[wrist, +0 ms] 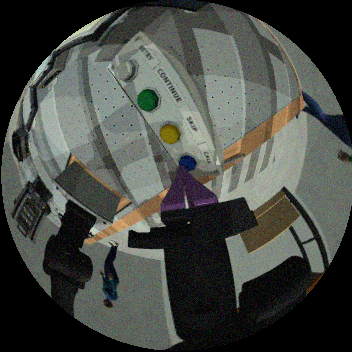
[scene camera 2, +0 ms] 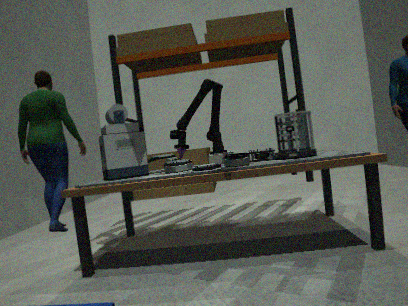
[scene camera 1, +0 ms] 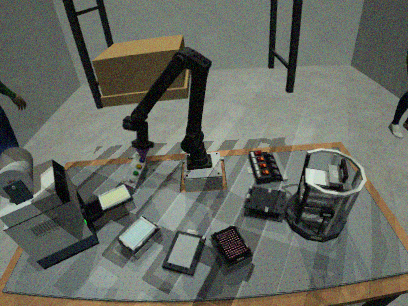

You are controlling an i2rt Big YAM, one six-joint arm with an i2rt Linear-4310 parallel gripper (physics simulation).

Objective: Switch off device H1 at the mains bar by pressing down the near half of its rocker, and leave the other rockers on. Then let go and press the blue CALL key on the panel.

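Pixels of known places: gripper, fingertip midpoint: [wrist: 180, 167] [scene camera 2: 180, 158] [scene camera 1: 143, 159]; arm's base at its link origin: [wrist: 79, 215] [scene camera 2: 218, 152] [scene camera 1: 199, 162].
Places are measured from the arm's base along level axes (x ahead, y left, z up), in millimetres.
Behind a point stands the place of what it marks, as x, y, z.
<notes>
My gripper [scene camera 1: 142, 158] @[-84, -289, -5] [scene camera 2: 181, 157] @[-84, -289, -5] [wrist: 180, 167] @[-84, -289, -5] is shut and empty, pointing down at the CALL end of the button panel [scene camera 1: 131, 178] @[55, -332, -2] [wrist: 179, 111] @[-25, -336, -1]. Its purple fingertips meet the near edge of the blue CALL key [wrist: 188, 162] @[-85, -302, -5] in the wrist view and cover a little of it; whether the key is pressed down cannot be told. The yellow key [wrist: 170, 134] @[-39, -310, -5], green key [wrist: 148, 100] @[7, -320, -5] and white key [wrist: 125, 70] @[56, -328, -6] lie in line beyond it. The mains bar [scene camera 1: 265, 167] @[50, 319, -29] stands right of the arm's base, its rockers showing red-orange; labels and the exact rocker positions are too small to read.
The arm's base [scene camera 1: 204, 178] @[100, 16, -11] stands between panel and mains bar. A grey machine [scene camera 1: 50, 225] @[407, -550, 131] with a yellow-topped plate [scene camera 1: 115, 197] @[204, -372, 33] is at the left. A pale blue plate [scene camera 1: 138, 233] @[366, -263, -9], a framed pad [scene camera 1: 184, 251] @[437, -92, -52], a dark rack [scene camera 1: 231, 244] @[452, 82, -14], a black block [scene camera 1: 265, 202] @[280, 253, -17] and a round cage [scene camera 1: 295, 220] @[377, 354, -37] stand farther round.
</notes>
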